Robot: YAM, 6 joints.
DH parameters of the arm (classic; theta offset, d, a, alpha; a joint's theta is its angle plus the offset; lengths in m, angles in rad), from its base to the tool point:
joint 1: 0 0.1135 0.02 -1.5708
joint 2: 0 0 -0.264 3.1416
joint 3: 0.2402 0 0.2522 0
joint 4: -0.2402 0 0.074 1.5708
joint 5: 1.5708 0 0 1.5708
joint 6: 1.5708 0.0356 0 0
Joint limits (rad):
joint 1: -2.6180..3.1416
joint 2: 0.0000..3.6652
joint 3: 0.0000..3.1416
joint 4: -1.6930..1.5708
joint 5: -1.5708..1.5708
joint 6: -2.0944..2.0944
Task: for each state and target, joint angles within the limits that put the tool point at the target. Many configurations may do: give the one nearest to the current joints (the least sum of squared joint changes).
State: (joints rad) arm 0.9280 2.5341 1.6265 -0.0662 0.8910 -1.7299
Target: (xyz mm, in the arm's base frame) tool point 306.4 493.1 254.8
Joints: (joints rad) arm 1.0574 2.4853 2.2176 0.1380 0.7684 -1.7299
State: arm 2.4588 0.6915 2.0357 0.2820 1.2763 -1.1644
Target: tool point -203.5 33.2 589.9
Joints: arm 3.1415 1.2932 1.7748 0.2167 1.2000 -1.1644
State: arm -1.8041 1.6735 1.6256 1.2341 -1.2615 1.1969
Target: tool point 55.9 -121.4 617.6
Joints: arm -1.3978 1.3239 1.8006 1.2904 -1.2858 1.1969
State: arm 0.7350 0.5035 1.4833 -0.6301 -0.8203 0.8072
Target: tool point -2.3 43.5 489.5
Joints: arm 0.9089 0.6111 1.3791 -0.6503 -0.9306 0.8072
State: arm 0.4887 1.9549 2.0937 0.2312 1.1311 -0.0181
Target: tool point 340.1 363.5 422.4
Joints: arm 0.8812 2.1516 2.1684 0.2499 1.0637 -0.0181
